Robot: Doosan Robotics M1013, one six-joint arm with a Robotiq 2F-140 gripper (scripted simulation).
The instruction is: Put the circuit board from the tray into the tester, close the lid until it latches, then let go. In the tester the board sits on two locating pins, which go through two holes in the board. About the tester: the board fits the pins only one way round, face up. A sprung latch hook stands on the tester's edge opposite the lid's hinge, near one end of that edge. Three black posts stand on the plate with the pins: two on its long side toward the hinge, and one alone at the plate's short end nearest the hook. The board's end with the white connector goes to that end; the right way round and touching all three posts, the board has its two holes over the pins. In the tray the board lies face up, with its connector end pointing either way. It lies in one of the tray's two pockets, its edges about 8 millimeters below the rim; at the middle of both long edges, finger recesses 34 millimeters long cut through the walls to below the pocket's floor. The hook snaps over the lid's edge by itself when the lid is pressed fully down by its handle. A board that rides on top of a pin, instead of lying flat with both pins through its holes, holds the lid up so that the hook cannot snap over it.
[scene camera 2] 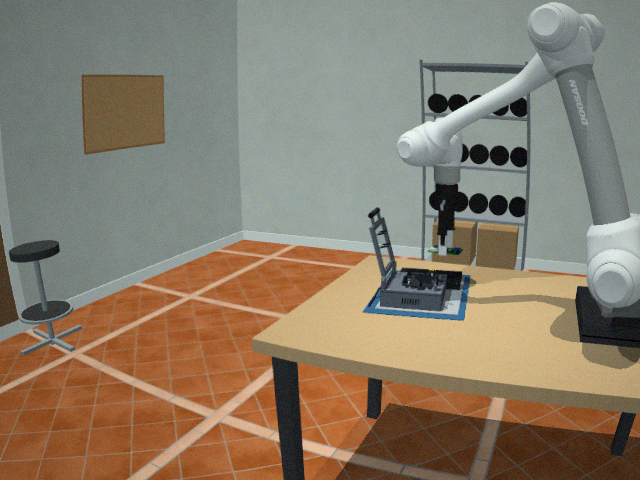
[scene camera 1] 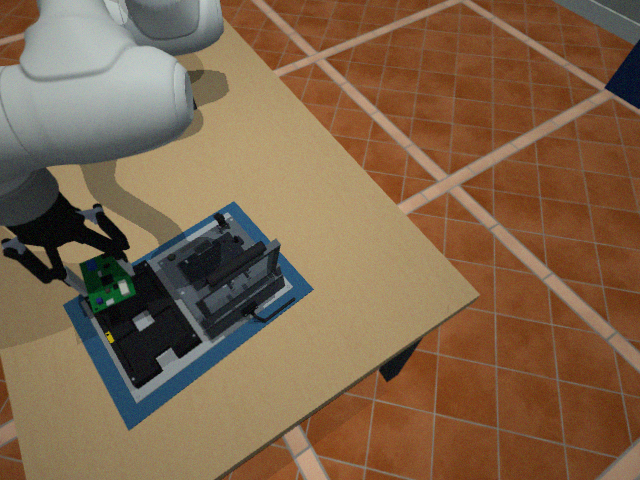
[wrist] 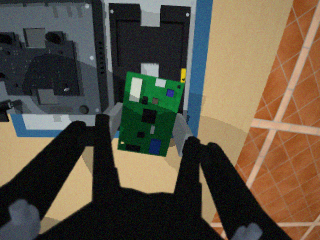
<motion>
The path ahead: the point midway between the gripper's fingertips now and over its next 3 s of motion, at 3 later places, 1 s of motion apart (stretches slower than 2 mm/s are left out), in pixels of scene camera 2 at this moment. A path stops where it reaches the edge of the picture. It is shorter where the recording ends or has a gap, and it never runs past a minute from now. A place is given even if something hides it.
My gripper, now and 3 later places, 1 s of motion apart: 445,251; 441,253; 429,258; 422,261
</motion>
